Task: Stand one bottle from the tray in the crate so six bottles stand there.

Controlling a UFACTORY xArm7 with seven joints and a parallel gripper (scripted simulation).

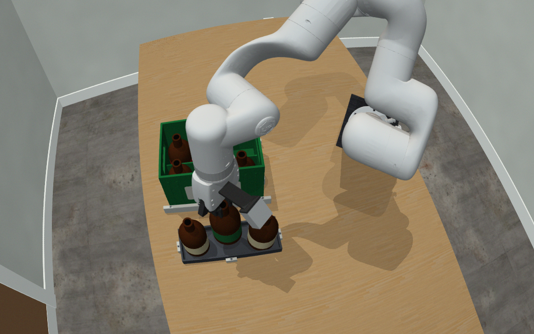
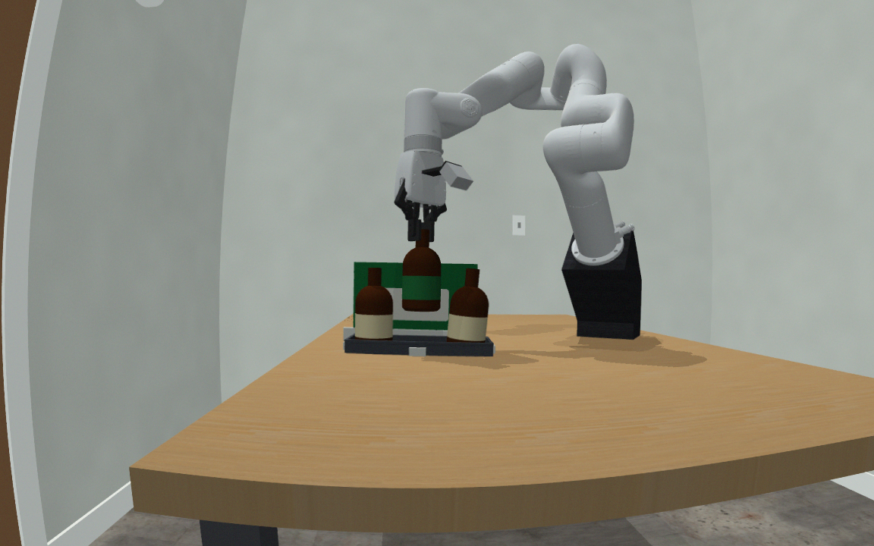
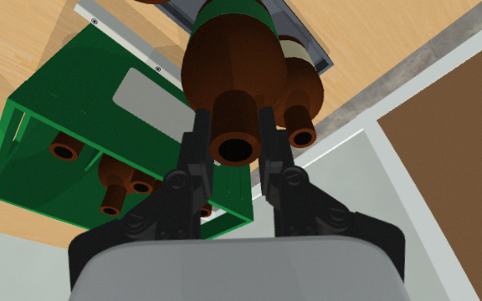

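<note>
The green-label bottle is 70 mm below my hand. The rest, counted from my hand: dark tray 220 mm below; then green crate 50 mm ahead, 210 mm to the right, 150 mm below.
</note>
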